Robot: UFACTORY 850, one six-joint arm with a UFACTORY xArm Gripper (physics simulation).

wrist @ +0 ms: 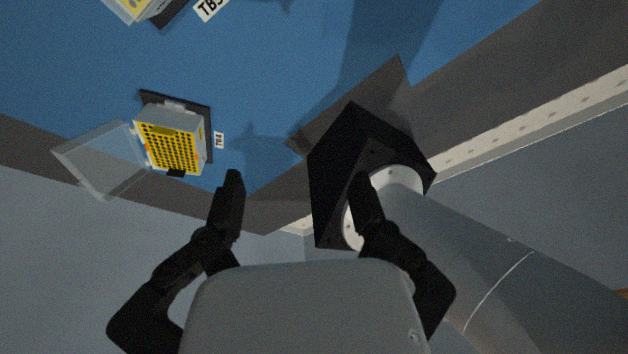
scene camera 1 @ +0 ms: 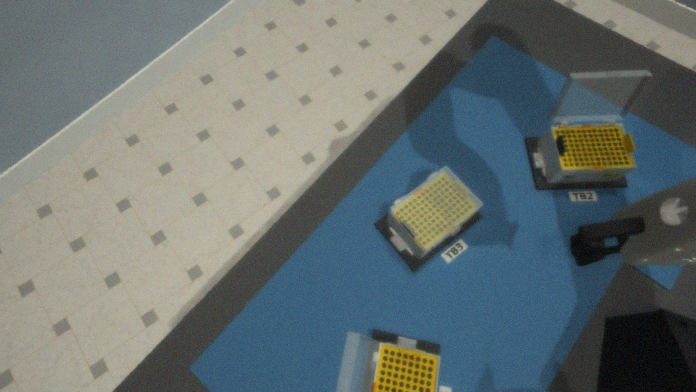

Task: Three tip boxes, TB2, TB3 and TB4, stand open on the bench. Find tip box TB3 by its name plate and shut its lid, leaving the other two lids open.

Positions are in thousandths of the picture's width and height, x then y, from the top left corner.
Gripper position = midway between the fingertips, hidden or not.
my gripper: wrist 477,510; scene camera 1 890,639
